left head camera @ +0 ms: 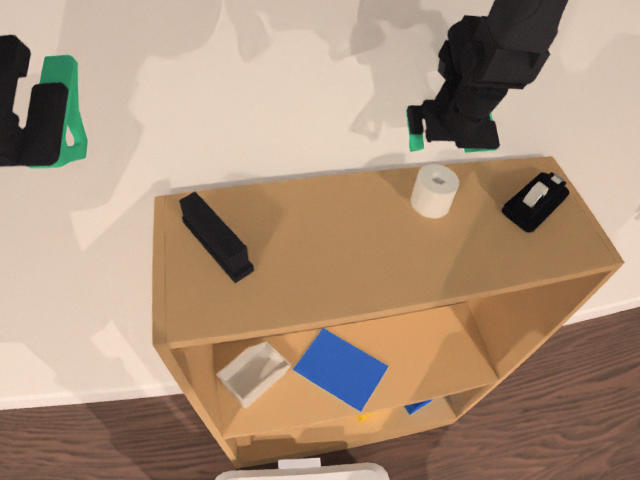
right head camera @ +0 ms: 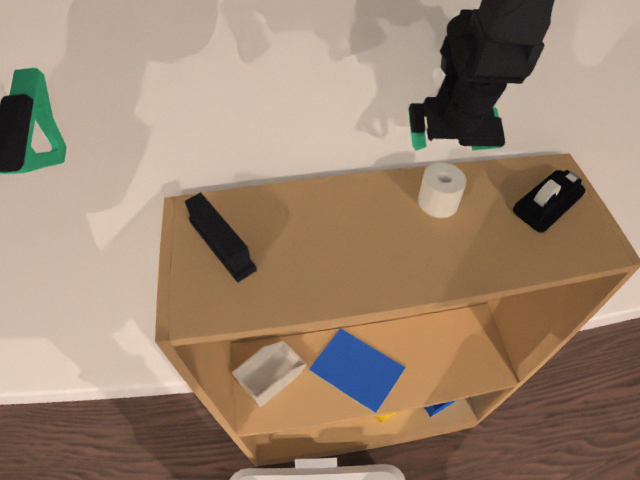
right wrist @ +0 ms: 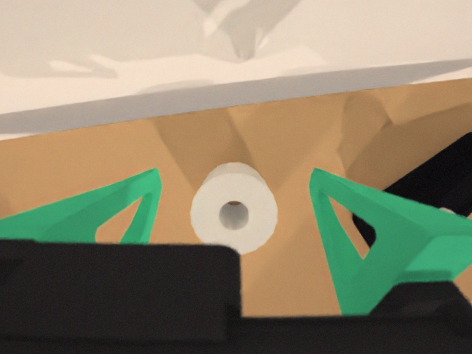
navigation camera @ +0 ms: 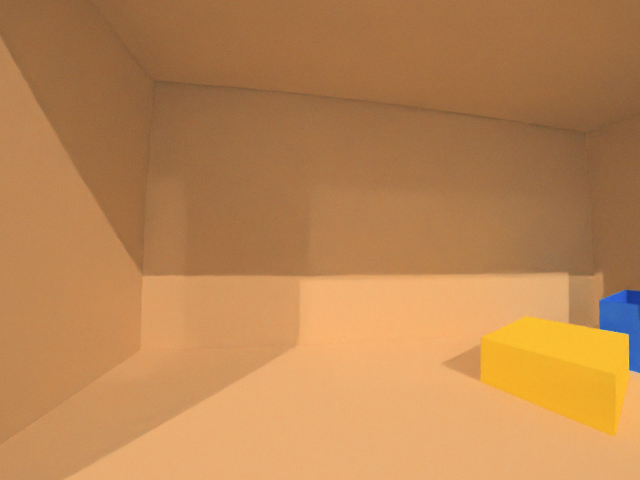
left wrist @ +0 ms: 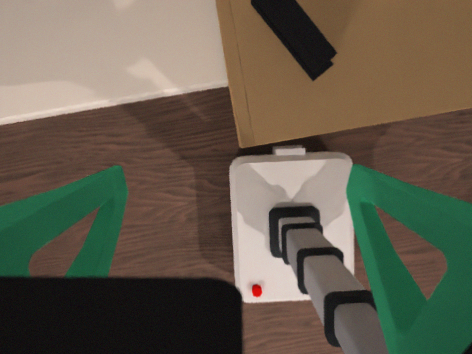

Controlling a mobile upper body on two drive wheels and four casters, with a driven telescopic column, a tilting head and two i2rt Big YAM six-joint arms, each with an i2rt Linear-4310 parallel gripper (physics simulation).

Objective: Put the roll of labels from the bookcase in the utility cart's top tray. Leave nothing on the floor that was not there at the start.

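Places are measured from the left arm's base along level axes (x left, y back, z up), in metres.
Pixels of known places: left gripper, between the fingertips: [left head camera: 26, 151] [right head camera: 12, 157] [left wrist: 236, 178]; right gripper, between the fingertips: [left head camera: 438, 148] [right head camera: 444, 146] [right wrist: 235, 177].
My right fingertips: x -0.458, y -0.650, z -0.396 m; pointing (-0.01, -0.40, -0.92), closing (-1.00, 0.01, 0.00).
Observation:
Behind a point stands the place of what it marks.
The roll of labels [left head camera: 434, 198] @(y -0.579, x -0.444, z -0.441 m) [right head camera: 440, 197] @(y -0.579, x -0.444, z -0.440 m) [right wrist: 207, 215] @(y -0.612, x -0.435, z -0.428 m), white with a hole through its middle, stands upright on top of the wooden bookcase [left head camera: 320, 248] @(y -0.521, x -0.256, z -0.488 m) [right head camera: 330, 253] @(y -0.511, x -0.266, z -0.488 m) [left wrist: 400, 75] @(y -0.465, x -0.261, z -0.488 m) [right wrist: 75, 170] @(y -0.639, x -0.286, z -0.488 m), near its back edge. My right gripper [left head camera: 447, 148] @(y -0.650, x -0.458, z -0.396 m) [right head camera: 452, 147] @(y -0.650, x -0.458, z -0.396 m) [right wrist: 235, 177] @(y -0.650, x -0.458, z -0.396 m) is open and empty above the bookcase's back edge; in the right wrist view the roll shows between its spread fingers, touching neither. My left gripper [left wrist: 236, 178] @(y -0.355, x -0.005, z -0.129 m) is open and empty, high in front of the bookcase's left end; it is partly cut off in the head views. The utility cart does not show in these views.
A black tape dispenser [left head camera: 516, 210] @(y -0.574, x -0.606, z -0.468 m) [right head camera: 529, 211] @(y -0.570, x -0.608, z -0.469 m) [right wrist: 425, 177] @(y -0.632, x -0.657, z -0.476 m) lies right of the roll, a black stapler [left head camera: 214, 235] @(y -0.510, x -0.099, z -0.434 m) [right head camera: 219, 237] @(y -0.507, x -0.104, z -0.434 m) [left wrist: 300, 45] @(y -0.502, x -0.098, z -0.441 m) at the left. Shelves hold a white open box [left head camera: 253, 374] @(y -0.530, x -0.112, z -1.052 m), a blue flat item [left head camera: 341, 369] @(y -0.534, x -0.345, z -1.056 m), a yellow block [navigation camera: 553, 361] @(y -0.511, x -0.426, z -1.406 m) and a blue bin [navigation camera: 615, 325] @(y -0.575, x -0.578, z -1.400 m). A wall stands behind.

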